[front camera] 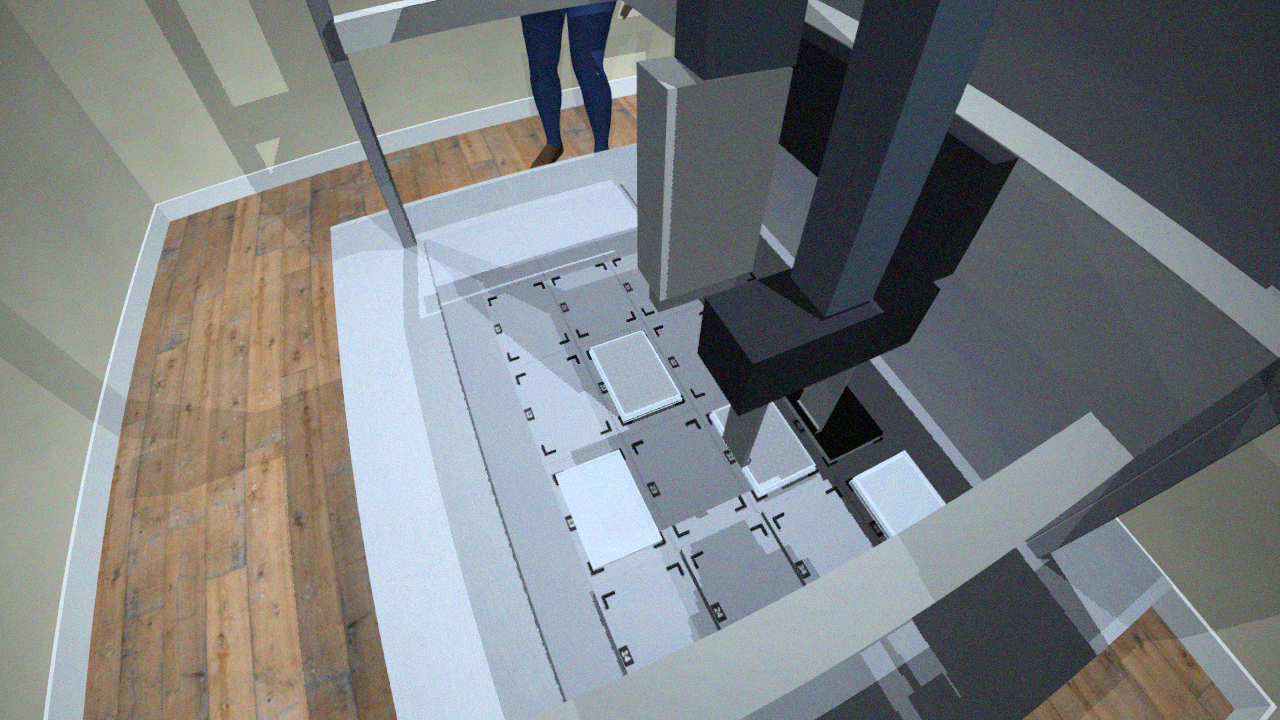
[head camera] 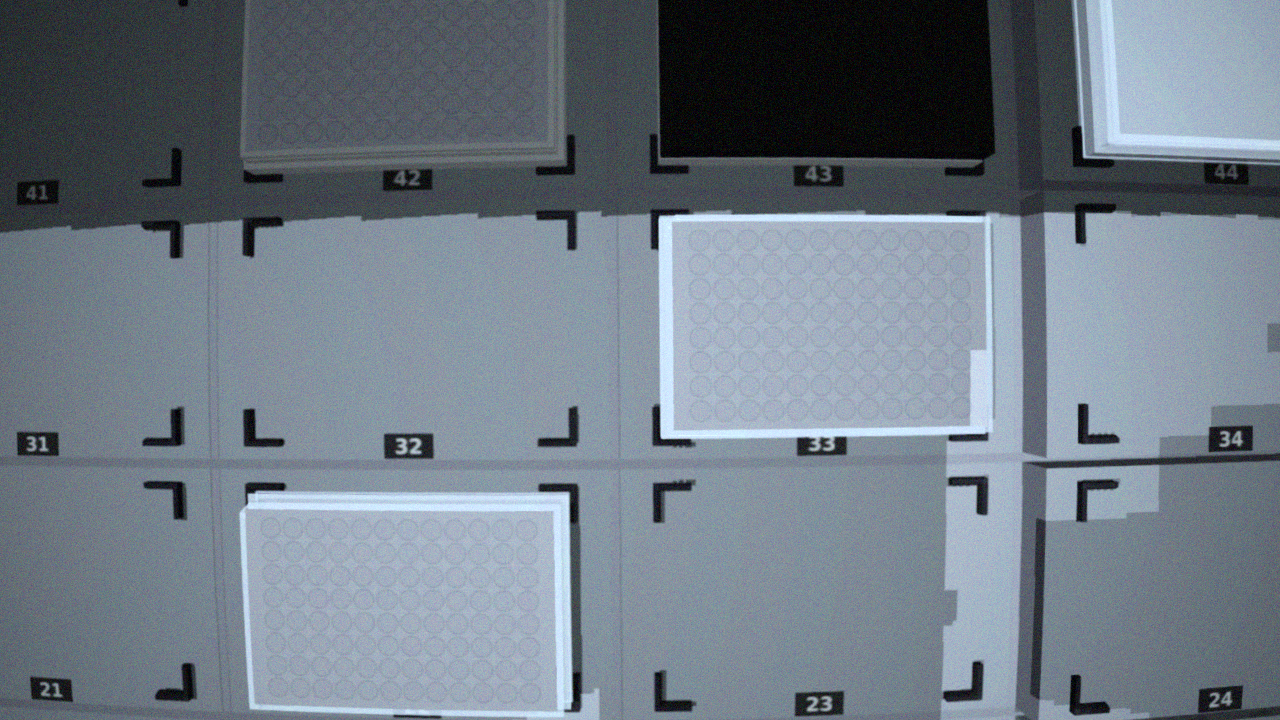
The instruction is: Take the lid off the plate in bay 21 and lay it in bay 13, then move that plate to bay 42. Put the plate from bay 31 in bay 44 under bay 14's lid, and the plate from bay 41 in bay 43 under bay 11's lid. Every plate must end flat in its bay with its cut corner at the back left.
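Places are measured from the robot's base along level axes (x ahead, y left, z up), in metres.
Pixels of known places: gripper, fingertip midpoint: [front camera: 772, 434]; robot's base, origin of the base link: [front camera: 490, 300].
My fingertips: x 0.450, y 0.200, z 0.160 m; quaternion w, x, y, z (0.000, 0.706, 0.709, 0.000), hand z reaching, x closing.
Note:
Ahead of a thing's pixels: the offset from my fingertips to its top centre.
My gripper [front camera: 776, 447] hangs high over the third column with its jaws wide apart and nothing between them; it does not show in the head view. A grey plate with wells {dx -0.222, dy +0.164, dz -0.146 m} [head camera: 402, 76] lies in bay 42; the gripper body hides it in the front view. A black lid {dx -0.058, dy +0.164, dz -0.143 m} [front camera: 856, 438] [head camera: 823, 76] covers bay 43, with a pale plate edge below it. A white lidded plate {dx +0.106, dy +0.164, dz -0.129 m} [front camera: 895, 490] [head camera: 1194, 71] lies in bay 44, cut off in the head view. A white lid {dx -0.058, dy -0.157, dz -0.152 m} [front camera: 608, 508] lies flat in bay 13. Bays 11 and 14 show no lid. The visible parts of bays 21, 31 and 41 hold no plate.
Another plate {dx -0.058, dy +0.057, dz -0.146 m} [front camera: 771, 456] [head camera: 832, 331] lies in bay 33, and one more {dx -0.222, dy -0.050, dz -0.146 m} [front camera: 635, 376] [head camera: 402, 608] in bay 22. The parked pipetting stage [front camera: 720, 188] stands behind and left of the gripper. A pale gantry beam [front camera: 832, 600] crosses the front. A person's legs show behind the deck.

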